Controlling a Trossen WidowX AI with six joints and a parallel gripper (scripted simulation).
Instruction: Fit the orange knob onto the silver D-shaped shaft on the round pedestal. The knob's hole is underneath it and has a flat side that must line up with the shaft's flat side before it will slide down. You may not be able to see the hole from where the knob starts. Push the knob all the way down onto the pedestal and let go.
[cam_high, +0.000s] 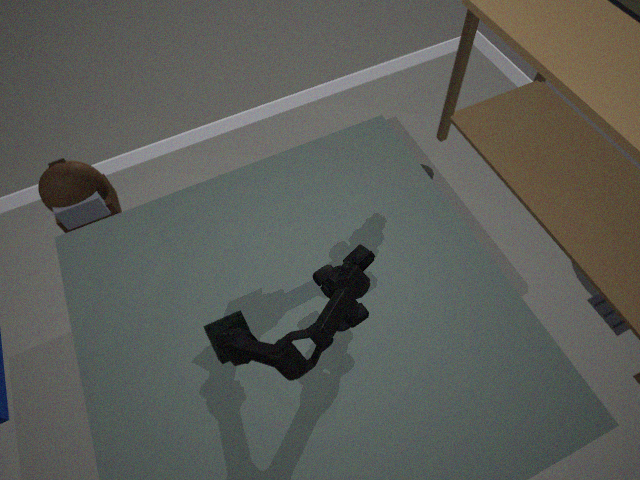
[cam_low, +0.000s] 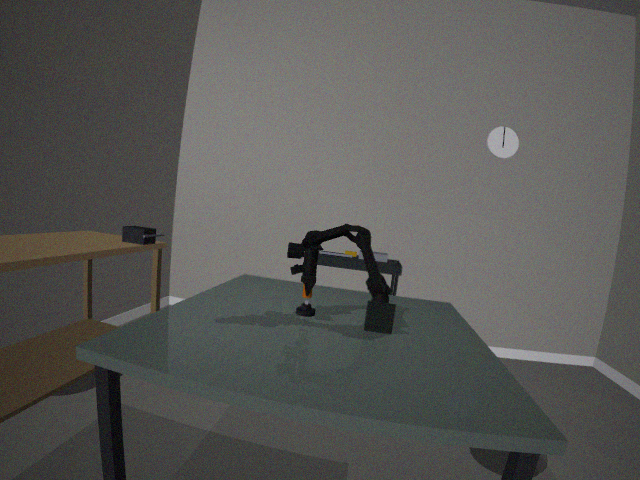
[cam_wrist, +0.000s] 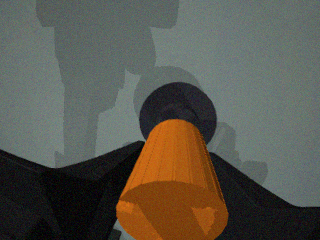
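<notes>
My gripper tip is now 6 cm above the dark round pedestal. Round my gripper tip: orange knob: 3 cm above.
</notes>
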